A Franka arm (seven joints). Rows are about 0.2 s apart.
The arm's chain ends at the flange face. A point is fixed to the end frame.
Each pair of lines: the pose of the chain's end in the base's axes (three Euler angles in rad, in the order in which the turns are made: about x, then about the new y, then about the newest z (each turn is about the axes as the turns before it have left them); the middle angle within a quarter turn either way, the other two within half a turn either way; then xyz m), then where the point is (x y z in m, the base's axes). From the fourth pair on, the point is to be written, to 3 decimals.
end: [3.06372 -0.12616 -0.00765 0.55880 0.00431 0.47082]
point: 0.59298 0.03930 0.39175
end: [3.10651 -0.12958 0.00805 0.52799 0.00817 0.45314]
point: 0.56255 0.04581 0.37547
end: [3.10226 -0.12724 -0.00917 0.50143 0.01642 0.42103]
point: 0.53547 0.05449 0.34334
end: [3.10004 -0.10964 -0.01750 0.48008 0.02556 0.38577]
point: 0.515 0.064 0.309
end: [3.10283 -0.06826 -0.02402 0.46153 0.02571 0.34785]
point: 0.499 0.065 0.272
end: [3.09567 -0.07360 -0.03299 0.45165 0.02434 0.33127]
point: 0.489 0.063 0.255
